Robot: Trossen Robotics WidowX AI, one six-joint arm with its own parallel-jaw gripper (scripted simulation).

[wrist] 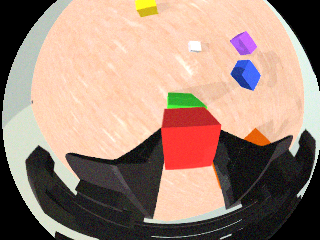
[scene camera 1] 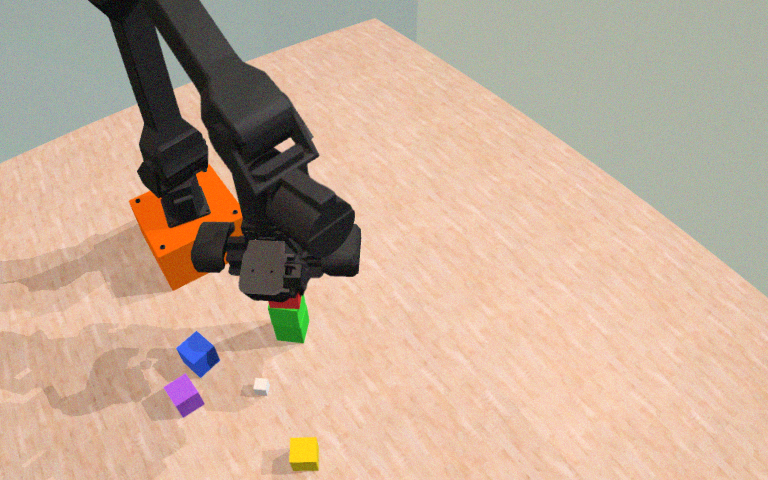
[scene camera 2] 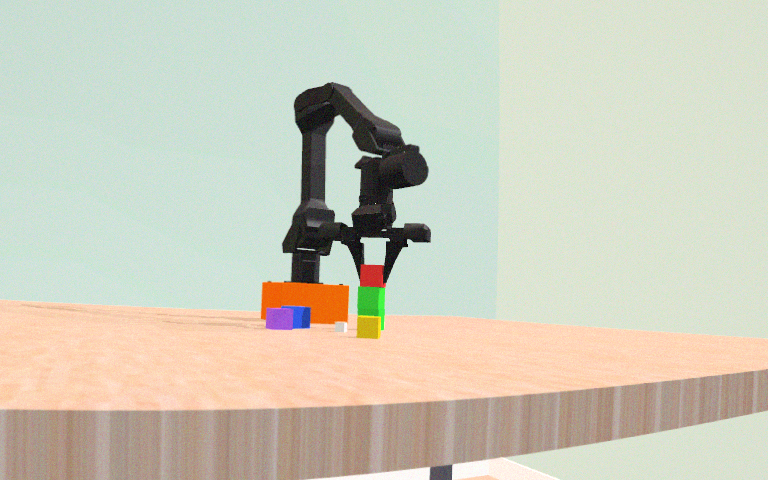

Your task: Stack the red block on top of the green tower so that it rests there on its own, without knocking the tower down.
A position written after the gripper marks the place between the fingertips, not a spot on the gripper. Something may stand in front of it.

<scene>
The gripper (scene camera 1: 286,292) holds a red block (wrist: 190,135). Further things: a blue cube (scene camera 1: 197,353) and a purple cube (scene camera 1: 184,395).
The gripper shows as well in the wrist view (wrist: 185,130) and in scene camera 2 (scene camera 2: 373,283).
</scene>
